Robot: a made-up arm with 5 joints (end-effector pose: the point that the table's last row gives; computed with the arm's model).
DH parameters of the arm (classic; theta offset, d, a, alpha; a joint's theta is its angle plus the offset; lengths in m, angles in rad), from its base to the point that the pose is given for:
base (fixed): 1.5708 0.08 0 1.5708
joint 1: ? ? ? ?
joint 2: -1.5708 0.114 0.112 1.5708
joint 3: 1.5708 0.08 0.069 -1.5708
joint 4: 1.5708 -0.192 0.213 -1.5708
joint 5: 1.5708 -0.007 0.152 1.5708
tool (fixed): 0 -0.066 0 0
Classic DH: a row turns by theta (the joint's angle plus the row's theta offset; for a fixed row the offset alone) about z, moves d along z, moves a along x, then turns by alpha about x.
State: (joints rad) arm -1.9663 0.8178 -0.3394 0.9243 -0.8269
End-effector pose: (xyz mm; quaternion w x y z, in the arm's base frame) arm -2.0 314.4 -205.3 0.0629 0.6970 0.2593 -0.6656
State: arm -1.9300 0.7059 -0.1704 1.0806 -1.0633
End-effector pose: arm 56.6 293.7 -182.4 0.1150 0.6970 0.2583 -0.6590
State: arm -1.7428 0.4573 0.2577 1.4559 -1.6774
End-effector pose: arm 194.8 190.2 -68.3 0.1777 0.7142 0.1618 -0.6574
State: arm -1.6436 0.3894 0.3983 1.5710 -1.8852
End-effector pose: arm 222.4 140.2 -20.7 0.1572 0.7170 0.1181 -0.6688
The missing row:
joint 1: 1.5708 -0.197 0.054 -1.5708
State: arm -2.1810 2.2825 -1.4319 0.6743 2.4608
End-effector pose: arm -295.6 112.1 96.4 0.1131 -0.7625 -0.6191 -0.1502
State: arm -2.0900 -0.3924 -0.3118 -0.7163 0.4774
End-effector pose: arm 196.2 -41.3 272.4 0.7035 -0.5353 0.3588 -0.2995
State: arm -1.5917 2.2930 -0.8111 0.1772 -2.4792
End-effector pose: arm -534.1 22.8 120.5 0.5147 -0.4620 0.1364 -0.7093
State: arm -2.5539 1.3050 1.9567 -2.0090 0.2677
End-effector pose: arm -111.5 215.0 387.6 0.5950 0.2708 -0.2008 0.7296
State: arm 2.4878 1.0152 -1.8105 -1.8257 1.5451
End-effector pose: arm -3.9 -137.9 -31.2 0.3685 0.0878 -0.3492 0.8571
